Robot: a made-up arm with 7 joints.
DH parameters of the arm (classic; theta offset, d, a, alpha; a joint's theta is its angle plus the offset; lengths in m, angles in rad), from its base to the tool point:
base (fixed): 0 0.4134 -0.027 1.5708
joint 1: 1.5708 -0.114 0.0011 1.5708
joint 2: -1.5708 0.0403 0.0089 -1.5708
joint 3: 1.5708 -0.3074 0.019 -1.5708
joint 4: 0 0.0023 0.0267 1.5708
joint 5: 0 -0.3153 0.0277 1.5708
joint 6: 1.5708 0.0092 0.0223 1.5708
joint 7: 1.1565 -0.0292 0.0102 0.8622
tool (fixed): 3.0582 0.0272 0 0
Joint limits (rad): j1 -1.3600..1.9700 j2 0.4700..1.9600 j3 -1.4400..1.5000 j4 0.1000..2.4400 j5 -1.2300..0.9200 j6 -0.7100..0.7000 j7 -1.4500..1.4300
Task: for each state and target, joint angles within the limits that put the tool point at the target. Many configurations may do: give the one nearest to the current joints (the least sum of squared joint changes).
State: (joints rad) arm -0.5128 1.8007 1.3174 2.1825 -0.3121 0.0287 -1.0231
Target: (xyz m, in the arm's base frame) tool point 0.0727 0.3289 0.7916
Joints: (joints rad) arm -0.0647 1.9600 1.4706 1.6014 -0.3375 0.0168 -1.1846
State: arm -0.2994 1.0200 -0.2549 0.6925 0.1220 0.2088 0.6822
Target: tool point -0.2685 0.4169 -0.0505
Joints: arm -0.6343 0.4881 -0.2893 0.2835 0.2116 0.6483 0.9969
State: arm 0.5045 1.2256 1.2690 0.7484 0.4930 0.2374 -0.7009
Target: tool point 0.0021 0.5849 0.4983
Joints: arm 0.5288 1.1311 1.4930 1.3341 0.5053 0.2691 -0.6607
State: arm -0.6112 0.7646 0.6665 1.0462 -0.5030 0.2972 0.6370
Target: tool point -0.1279 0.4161 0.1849
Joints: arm -1.3600 0.4700 0.7936 1.8135 -0.6606 0.0454 0.3253
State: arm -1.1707 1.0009 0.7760 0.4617 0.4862 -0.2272 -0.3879
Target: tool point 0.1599 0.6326 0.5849
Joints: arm -0.4798 1.8941 0.9733 0.5058 0.4231 -0.1619 -0.3269
